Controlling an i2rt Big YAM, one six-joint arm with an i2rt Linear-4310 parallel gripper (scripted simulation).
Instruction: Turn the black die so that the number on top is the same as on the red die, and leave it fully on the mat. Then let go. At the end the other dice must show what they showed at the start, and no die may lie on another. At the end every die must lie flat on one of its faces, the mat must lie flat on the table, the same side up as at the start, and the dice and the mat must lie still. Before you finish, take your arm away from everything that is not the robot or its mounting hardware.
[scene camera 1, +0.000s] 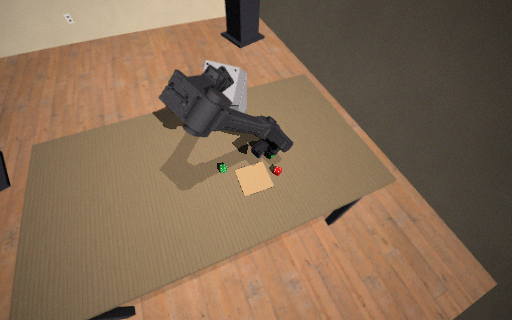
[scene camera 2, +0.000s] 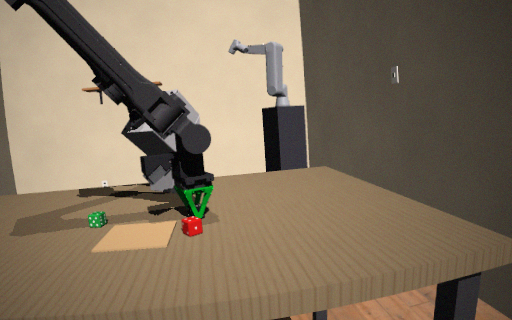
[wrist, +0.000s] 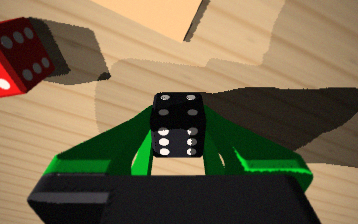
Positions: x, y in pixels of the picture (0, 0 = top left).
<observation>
My gripper (scene camera 2: 196, 216) is 72 cm from the lens. A tan mat (scene camera 2: 157, 234) is 64 cm from the lens.
</observation>
